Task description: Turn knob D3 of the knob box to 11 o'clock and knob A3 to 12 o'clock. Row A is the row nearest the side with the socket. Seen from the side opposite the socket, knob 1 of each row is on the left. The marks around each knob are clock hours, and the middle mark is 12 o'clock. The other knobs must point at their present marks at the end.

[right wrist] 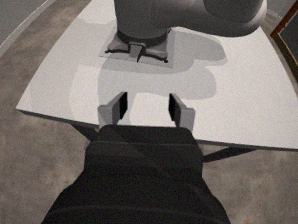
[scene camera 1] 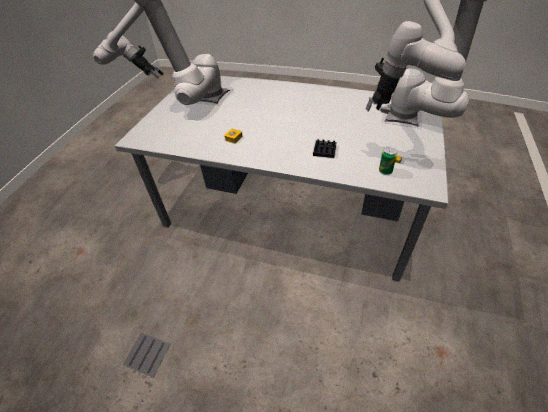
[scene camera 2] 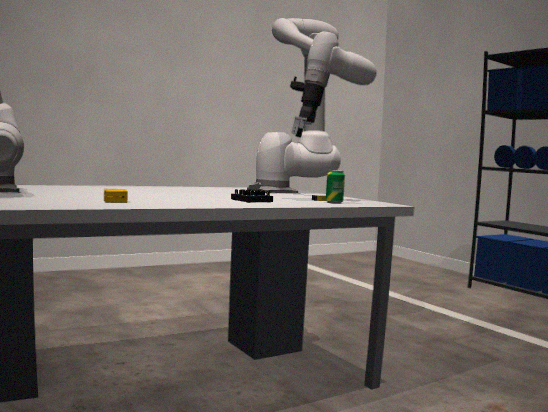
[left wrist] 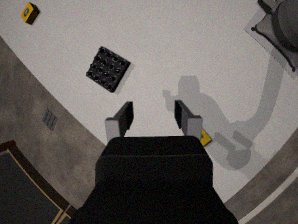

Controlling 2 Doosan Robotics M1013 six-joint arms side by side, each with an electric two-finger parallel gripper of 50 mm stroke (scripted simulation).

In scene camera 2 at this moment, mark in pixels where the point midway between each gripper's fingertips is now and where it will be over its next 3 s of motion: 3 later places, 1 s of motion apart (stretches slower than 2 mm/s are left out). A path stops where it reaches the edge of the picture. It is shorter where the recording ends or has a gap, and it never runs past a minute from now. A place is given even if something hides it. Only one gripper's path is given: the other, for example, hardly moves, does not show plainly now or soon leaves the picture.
My left gripper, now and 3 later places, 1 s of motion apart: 296,135; 291,145; 280,160; 260,175
